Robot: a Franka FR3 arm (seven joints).
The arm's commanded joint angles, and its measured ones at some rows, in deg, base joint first. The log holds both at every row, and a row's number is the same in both.
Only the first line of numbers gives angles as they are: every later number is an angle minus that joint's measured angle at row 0.
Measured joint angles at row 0: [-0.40, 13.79, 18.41, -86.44, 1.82, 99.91, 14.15]
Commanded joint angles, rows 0 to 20: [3.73, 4.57, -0.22, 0.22, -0.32, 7.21, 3.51]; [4.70, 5.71, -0.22, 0.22, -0.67, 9.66, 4.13]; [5.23, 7.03, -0.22, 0.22, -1.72, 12.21, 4.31]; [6.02, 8.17, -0.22, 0.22, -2.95, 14.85, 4.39]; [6.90, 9.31, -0.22, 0.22, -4.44, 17.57, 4.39]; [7.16, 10.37, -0.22, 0.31, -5.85, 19.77, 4.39]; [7.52, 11.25, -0.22, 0.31, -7.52, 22.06, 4.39]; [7.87, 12.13, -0.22, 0.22, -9.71, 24.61, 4.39]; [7.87, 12.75, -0.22, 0.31, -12.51, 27.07, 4.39]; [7.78, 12.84, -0.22, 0.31, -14.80, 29.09, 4.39]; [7.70, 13.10, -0.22, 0.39, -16.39, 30.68, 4.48]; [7.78, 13.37, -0.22, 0.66, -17.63, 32.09, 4.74]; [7.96, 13.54, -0.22, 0.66, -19.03, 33.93, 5.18]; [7.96, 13.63, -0.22, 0.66, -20.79, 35.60, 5.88]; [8.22, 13.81, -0.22, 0.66, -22.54, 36.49, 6.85]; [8.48, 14.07, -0.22, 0.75, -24.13, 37.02, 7.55]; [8.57, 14.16, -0.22, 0.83, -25.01, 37.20, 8.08]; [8.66, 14.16, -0.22, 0.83, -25.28, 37.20, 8.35]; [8.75, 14.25, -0.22, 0.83, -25.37, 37.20, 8.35]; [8.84, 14.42, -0.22, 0.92, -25.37, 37.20, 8.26]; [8.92, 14.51, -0.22, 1.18, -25.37, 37.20, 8.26]
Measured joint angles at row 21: [8.59, 13.33, -0.20, 0.04, -23.63, 36.14, 6.78]
